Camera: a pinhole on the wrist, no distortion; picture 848 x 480 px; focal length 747.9 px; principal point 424.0 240.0 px. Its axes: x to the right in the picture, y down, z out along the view. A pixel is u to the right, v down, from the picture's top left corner.
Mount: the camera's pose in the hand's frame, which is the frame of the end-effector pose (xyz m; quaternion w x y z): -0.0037 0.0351 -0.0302 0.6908 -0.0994 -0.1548 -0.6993
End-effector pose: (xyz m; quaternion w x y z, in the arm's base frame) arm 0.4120 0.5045 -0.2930 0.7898 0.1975 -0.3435 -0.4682
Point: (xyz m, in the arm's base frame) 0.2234 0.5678 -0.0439
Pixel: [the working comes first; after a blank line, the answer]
In the camera's frame: 0.0833 0.0030 0.3317

611.8 246.7
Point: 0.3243 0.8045 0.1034
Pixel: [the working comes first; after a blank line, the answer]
In the camera's frame: -0.1543 -0.1153 0.4638

175.2 54.1
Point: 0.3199 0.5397 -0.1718
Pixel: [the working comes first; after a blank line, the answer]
In the camera's frame: 0.0612 0.0006 0.1706

692.4 242.7
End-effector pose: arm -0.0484 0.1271 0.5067 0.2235 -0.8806 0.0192 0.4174
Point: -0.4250 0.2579 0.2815
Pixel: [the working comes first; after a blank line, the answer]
In the camera's frame: 0.1570 -0.0156 0.4585

680.2 214.6
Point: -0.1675 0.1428 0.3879
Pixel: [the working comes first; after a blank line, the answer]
In the camera's frame: 0.0457 0.0319 0.1824

611.3 370.7
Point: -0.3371 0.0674 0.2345
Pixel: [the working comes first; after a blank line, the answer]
In the camera's frame: -0.0442 0.0385 0.4057

342.4 310.9
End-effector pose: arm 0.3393 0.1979 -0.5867 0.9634 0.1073 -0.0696 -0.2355
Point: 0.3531 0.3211 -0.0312
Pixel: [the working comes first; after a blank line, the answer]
In the camera's frame: -0.0054 0.0480 0.5810

417.0 301.8
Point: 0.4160 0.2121 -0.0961
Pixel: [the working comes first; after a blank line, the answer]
In the camera's frame: 0.0494 0.1441 0.4926

499.1 458.8
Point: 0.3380 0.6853 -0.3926
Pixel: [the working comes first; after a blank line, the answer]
In the camera's frame: -0.3524 -0.1975 0.2932

outside the picture
